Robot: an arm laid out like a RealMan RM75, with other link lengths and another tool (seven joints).
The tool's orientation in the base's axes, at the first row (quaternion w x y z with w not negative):
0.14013 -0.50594 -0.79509 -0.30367
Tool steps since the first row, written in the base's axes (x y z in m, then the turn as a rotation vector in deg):
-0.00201 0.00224 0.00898 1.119 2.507 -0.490
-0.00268 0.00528 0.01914 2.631 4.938 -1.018
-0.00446 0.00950 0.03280 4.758 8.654 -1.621
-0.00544 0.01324 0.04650 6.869 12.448 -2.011
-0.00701 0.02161 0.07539 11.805 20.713 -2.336
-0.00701 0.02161 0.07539 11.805 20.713 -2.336
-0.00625 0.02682 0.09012 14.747 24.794 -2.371
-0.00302 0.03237 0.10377 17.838 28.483 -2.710
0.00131 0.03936 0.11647 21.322 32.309 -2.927
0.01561 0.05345 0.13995 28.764 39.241 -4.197
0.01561 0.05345 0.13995 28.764 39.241 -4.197
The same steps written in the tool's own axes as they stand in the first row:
0.00727 0.00195 -0.00574 1.042 1.590 2.041
0.01515 0.00575 -0.01179 1.832 3.493 4.097
0.02622 0.01010 -0.01990 3.231 6.308 7.066
0.03662 0.01504 -0.02829 4.807 9.204 9.917
0.05866 0.02604 -0.04562 8.365 15.994 15.749
0.05866 0.02604 -0.04562 8.365 15.994 15.749
0.06987 0.03332 -0.05373 9.963 19.839 18.574
0.07965 0.04254 -0.06059 11.050 23.593 21.403
0.08947 0.05284 -0.06572 12.124 27.780 24.256
0.10564 0.07785 -0.07393 13.098 36.072 30.200
0.10564 0.07785 -0.07393 13.098 36.072 30.200

